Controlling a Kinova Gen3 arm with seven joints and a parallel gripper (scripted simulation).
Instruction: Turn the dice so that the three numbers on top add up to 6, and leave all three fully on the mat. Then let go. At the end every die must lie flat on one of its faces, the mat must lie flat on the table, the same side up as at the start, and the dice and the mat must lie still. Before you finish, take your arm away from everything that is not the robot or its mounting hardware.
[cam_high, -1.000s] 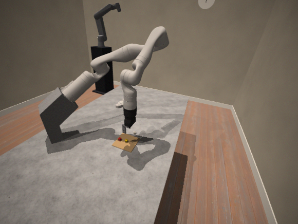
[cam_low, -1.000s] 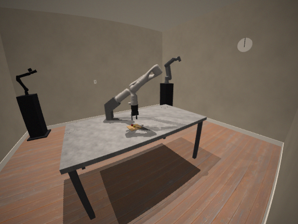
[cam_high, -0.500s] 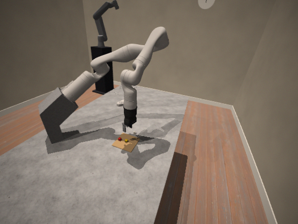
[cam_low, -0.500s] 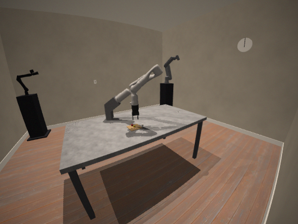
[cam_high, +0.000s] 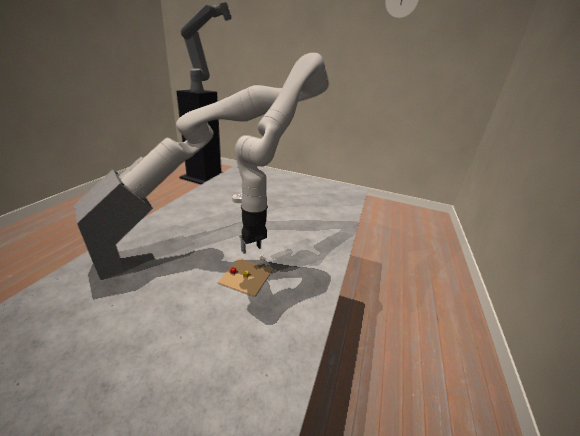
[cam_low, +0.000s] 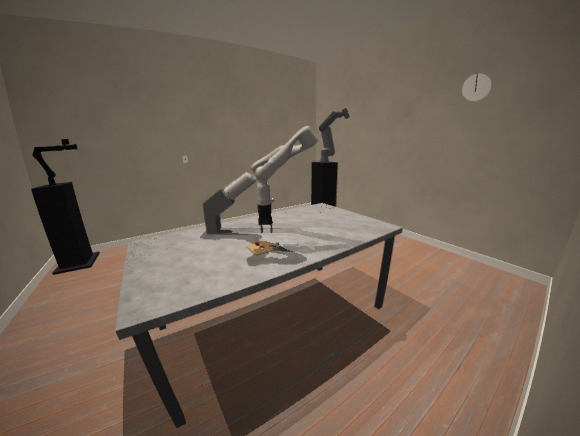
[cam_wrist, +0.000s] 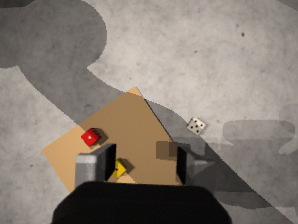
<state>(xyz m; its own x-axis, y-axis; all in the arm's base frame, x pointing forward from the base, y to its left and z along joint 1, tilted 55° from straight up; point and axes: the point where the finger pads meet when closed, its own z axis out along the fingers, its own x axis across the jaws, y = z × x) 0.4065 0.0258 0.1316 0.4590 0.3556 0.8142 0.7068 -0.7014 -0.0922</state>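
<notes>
The white die lies 1 cm ahead of my hand, 6 cm to the left of it and 10 cm below it. Round my hand: tan mat (4 cm to the right, 10 cm below); then red die (4 cm behind, 5 cm to the right, 9 cm below); then yellow die (4 cm to the right, 9 cm below).
</notes>
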